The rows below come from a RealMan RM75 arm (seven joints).
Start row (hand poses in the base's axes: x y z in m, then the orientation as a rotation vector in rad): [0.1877 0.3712 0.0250 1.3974 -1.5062 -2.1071]
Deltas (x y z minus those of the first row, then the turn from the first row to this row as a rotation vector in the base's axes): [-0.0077 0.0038 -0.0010 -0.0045 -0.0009 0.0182]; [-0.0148 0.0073 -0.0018 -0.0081 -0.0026 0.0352]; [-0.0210 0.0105 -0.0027 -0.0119 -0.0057 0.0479]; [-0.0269 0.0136 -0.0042 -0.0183 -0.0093 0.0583]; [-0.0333 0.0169 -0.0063 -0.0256 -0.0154 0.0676]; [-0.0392 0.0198 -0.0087 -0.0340 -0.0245 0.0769]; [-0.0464 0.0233 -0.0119 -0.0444 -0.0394 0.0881]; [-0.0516 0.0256 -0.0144 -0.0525 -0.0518 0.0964]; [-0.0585 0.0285 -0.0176 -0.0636 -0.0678 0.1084]
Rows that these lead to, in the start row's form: [0.1800 0.3750 0.0240 1.4053 -1.4919 -2.0914]; [0.1729 0.3785 0.0232 1.4139 -1.4784 -2.0770]; [0.1667 0.3817 0.0223 1.4221 -1.4699 -2.0644]; [0.1608 0.3848 0.0208 1.4289 -1.4661 -2.0503]; [0.1544 0.3881 0.0187 1.4380 -1.4649 -2.0348]; [0.1485 0.3910 0.0163 1.4503 -1.4657 -2.0170]; [0.1413 0.3945 0.0131 1.4697 -1.4681 -1.9936]; [0.1361 0.3968 0.0106 1.4855 -1.4705 -1.9752]; [0.1292 0.3997 0.0074 1.5059 -1.4727 -1.9498]
